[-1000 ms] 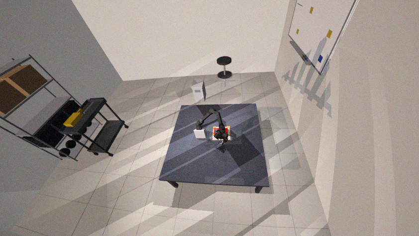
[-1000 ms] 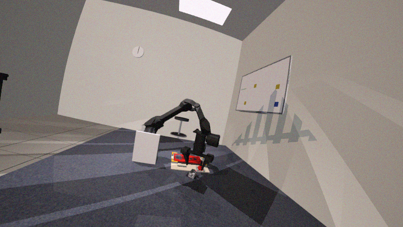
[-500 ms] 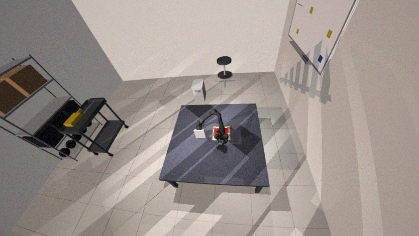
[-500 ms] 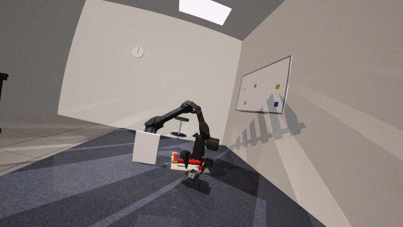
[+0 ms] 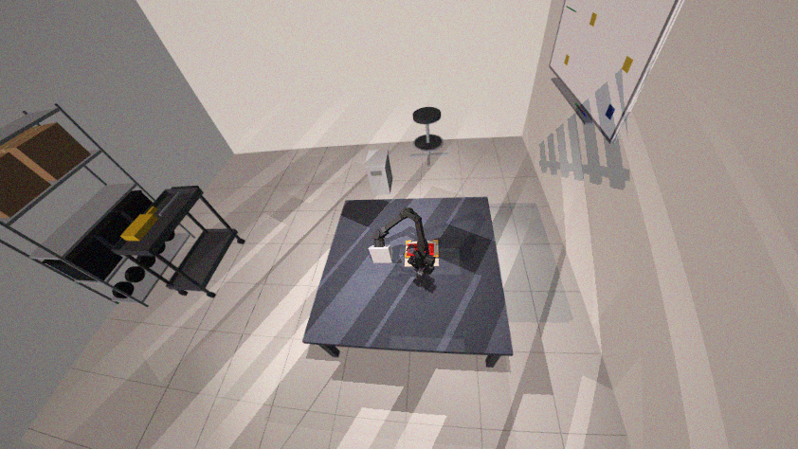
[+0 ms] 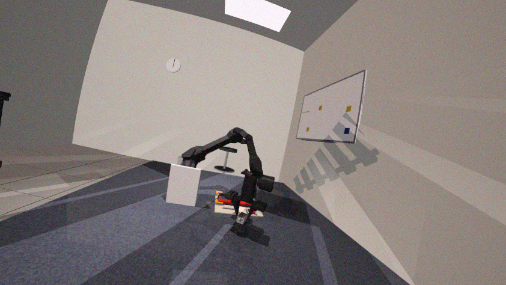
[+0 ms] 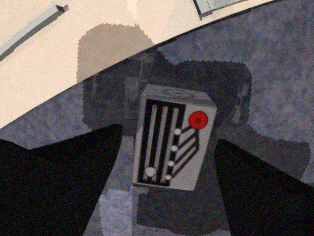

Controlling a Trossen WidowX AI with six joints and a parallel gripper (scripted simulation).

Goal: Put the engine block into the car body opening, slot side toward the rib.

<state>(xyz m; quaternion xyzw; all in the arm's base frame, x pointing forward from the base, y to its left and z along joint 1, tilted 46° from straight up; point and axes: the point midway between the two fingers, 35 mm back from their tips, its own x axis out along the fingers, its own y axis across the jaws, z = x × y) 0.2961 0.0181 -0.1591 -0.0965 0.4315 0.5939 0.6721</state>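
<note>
My gripper tip is 10 mm above the grey engine block. Also, from my gripper tip: cream base plate: 180 mm to the left, 10 mm below, 10 mm behind.
</note>
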